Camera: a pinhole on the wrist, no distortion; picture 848 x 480 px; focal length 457.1 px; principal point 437.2 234.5 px. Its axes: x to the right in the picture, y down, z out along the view. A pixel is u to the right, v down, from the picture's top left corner.
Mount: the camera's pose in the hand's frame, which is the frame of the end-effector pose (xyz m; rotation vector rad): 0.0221 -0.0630 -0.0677 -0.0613 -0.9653 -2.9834
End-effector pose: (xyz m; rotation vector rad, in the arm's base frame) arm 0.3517 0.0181 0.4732 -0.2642 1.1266 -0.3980
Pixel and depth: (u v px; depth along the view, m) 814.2 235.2 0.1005
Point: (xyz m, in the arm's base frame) 0.3454 0.0399 0.5285
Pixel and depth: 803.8 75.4 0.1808
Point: 0.3680 0.1550 0.5509
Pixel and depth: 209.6 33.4 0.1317
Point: 0.3984 0.0327 0.3751
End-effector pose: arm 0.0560 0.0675 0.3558 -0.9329 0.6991 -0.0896
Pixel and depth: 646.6 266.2 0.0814
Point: 0.0526 0.0620 0.3782
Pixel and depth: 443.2 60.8 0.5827
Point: 0.1412 0.5290 0.0991
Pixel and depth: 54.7 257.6 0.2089
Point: 0.2635 0.0951 0.2529
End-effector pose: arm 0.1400 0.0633 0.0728 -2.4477 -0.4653 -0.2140
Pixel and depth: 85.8 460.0 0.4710
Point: 0.5397 0.4266 -0.1768
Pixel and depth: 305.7 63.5 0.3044
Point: 0.3323 0.0099 -0.0970
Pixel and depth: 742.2 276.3 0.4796
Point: -0.0345 0.0696 -0.3861
